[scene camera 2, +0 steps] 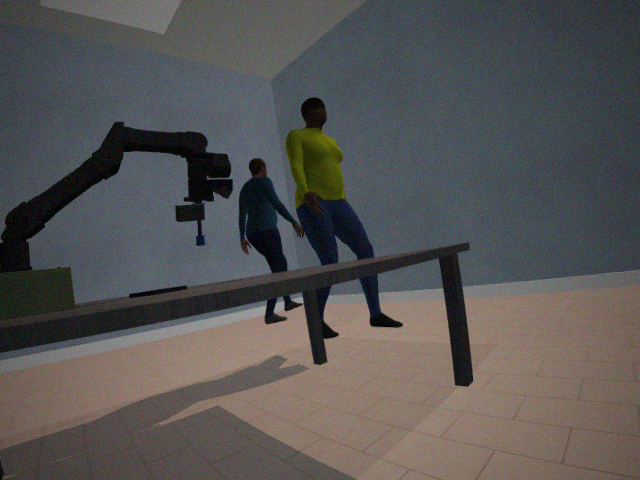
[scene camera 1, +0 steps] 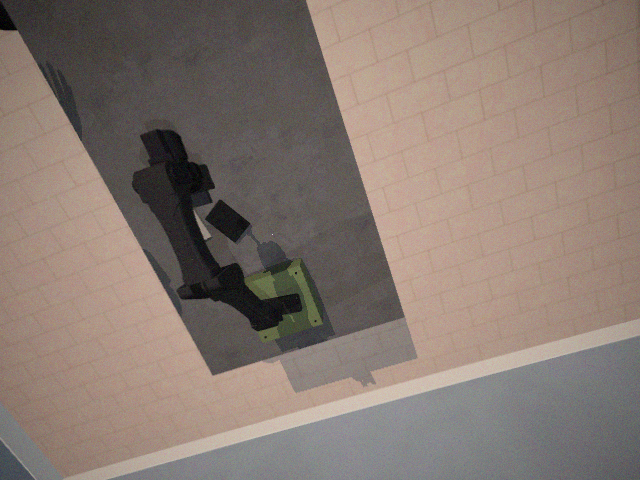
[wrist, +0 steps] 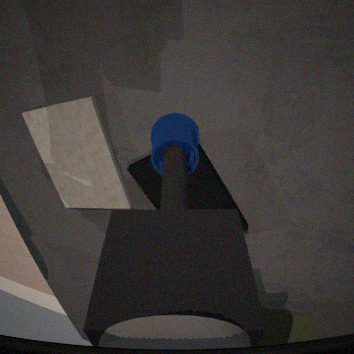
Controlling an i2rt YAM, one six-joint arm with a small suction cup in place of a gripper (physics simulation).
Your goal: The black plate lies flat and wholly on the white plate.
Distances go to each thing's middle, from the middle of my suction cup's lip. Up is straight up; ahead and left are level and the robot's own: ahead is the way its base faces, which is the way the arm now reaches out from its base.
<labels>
I see my suction cup 14 cm past the black plate (scene camera 1: 224,218), 1 cm to the right of it and 13 cm above it. Also, from my suction cup: white plate (wrist: 70,137) 13 cm behind, 17 cm to the left, 13 cm below.
</labels>
